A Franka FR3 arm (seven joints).
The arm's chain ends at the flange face. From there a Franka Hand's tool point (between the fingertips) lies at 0.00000 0.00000 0.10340 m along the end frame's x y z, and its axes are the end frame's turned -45 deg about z.
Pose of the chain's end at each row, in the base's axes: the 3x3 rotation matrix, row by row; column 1 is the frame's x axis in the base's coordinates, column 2 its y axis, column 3 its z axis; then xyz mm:
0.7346 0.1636 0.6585; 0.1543 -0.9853 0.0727; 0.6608 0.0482 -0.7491; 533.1 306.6 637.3
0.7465 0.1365 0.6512; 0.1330 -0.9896 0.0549; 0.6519 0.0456 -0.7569; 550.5 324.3 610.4
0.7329 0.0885 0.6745; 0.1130 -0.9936 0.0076; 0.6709 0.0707 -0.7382; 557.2 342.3 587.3
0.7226 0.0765 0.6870; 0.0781 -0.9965 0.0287; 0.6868 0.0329 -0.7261; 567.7 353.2 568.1
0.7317 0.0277 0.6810; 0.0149 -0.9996 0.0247; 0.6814 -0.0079 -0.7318; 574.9 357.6 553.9
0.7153 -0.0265 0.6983; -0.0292 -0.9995 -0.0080; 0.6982 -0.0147 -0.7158; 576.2 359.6 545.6
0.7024 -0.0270 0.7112; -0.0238 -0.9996 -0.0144; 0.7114 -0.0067 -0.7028; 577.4 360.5 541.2
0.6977 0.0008 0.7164; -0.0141 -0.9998 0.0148; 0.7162 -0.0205 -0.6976; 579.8 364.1 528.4
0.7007 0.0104 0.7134; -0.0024 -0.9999 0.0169; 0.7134 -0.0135 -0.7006; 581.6 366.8 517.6
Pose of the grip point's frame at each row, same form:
0.4038 0.6351 0.6585; 0.8058 -0.5876 0.0727; 0.4332 0.5013 -0.7491; 601.2 314.1 559.8
0.4313 0.6244 0.6512; 0.7938 -0.6057 0.0549; 0.4287 0.4932 -0.7569; 617.8 330.0 532.1
0.4557 0.5808 0.6745; 0.7825 -0.6227 0.0076; 0.4244 0.5244 -0.7382; 626.9 343.1 511.0
0.4569 0.5650 0.6870; 0.7599 -0.6494 0.0287; 0.4624 0.5089 -0.7261; 638.7 356.2 493.0
0.4978 0.5370 0.6810; 0.7174 -0.6963 0.0247; 0.4874 0.4762 -0.7318; 645.3 360.2 478.2
0.5245 0.4871 0.6983; 0.6861 -0.7274 -0.0080; 0.5041 0.4833 -0.7158; 648.4 358.8 471.6
0.5158 0.4776 0.7112; 0.6900 -0.7237 -0.0144; 0.5078 0.4983 -0.7028; 650.9 359.0 468.5
0.4928 0.4939 0.7164; 0.6970 -0.7169 0.0148; 0.5209 0.4919 -0.6976; 653.9 365.6 456.3
0.4881 0.5028 0.7134; 0.7053 -0.7087 0.0169; 0.5140 0.4949 -0.7006; 655.4 368.5 445.2

